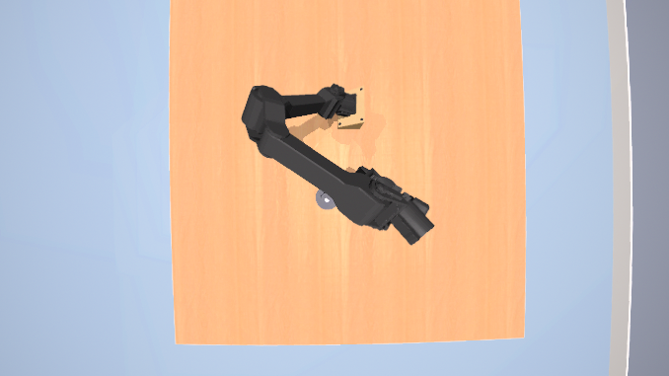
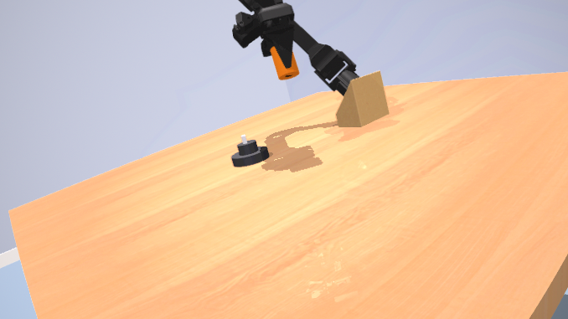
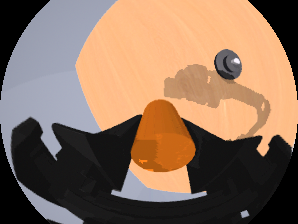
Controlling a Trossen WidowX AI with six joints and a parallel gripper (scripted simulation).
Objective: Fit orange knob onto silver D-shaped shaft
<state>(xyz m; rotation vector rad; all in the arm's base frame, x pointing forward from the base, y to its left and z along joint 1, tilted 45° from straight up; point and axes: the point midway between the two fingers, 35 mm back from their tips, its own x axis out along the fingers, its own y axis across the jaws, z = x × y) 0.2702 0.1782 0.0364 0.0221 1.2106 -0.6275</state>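
Now: the orange knob 3 cm above my gripper tip, 1 cm to the right of it and 1 cm behind it. Also, from my gripper tip: round pedestal (18 cm to the right, 15 cm below, 3 cm ahead).
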